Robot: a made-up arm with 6 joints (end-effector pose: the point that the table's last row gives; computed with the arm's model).
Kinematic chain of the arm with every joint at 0, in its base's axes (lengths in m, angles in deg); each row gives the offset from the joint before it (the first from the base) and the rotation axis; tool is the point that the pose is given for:
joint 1: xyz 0 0 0.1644 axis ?
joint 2: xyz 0 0.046 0 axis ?
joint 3: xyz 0 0 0.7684 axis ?
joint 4: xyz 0 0 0.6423 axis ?
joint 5: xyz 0 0 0 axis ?
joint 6: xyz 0 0 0.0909 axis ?
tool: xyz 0 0 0
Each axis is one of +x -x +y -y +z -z.
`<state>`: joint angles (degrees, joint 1 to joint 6).
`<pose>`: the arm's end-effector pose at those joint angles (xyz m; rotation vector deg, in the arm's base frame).
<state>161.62 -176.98 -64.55 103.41 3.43 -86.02</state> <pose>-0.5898 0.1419 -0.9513 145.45 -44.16 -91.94</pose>
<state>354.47 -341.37 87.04 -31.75 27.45 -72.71</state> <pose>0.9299 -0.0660 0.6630 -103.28 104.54 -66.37</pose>
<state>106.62 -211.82 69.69 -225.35 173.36 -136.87</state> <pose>-0.0719 0.0538 -0.9288 15.87 -58.38 -152.88</pose>
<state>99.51 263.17 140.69 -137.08 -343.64 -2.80</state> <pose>0.0166 -0.2720 0.6120 -33.57 -6.81 -43.40</pose>
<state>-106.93 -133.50 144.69 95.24 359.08 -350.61</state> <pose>0.1635 0.3840 0.3547 10.60 -3.94 -2.38</pose>
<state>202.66 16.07 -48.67 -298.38 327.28 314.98</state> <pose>0.1803 0.0723 1.4957 -56.76 -38.15 -119.31</pose>
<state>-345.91 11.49 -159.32 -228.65 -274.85 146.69</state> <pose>-0.1658 0.0759 0.3353 -73.92 93.20 39.36</pose>
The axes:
joint 1: +z
joint 2: +y
joint 3: +y
joint 4: +z
joint 5: +y
joint 6: +z

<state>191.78 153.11 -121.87 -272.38 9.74 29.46</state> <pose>-0.6998 -0.2086 0.1045 27.49 -19.91 -47.04</pose>
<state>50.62 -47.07 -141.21 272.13 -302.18 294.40</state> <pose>-0.2718 -0.3798 0.0038 128.09 22.03 49.88</pose>
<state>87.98 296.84 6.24 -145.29 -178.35 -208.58</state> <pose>-0.0879 -1.1441 0.8141 -118.72 29.84 15.58</pose>
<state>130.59 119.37 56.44 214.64 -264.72 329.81</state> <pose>-0.5100 0.6036 -0.8393 -44.24 -82.23 -90.26</pose>
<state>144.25 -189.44 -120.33 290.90 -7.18 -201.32</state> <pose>-0.5902 0.3551 -0.1219 33.12 -47.63 -114.51</pose>
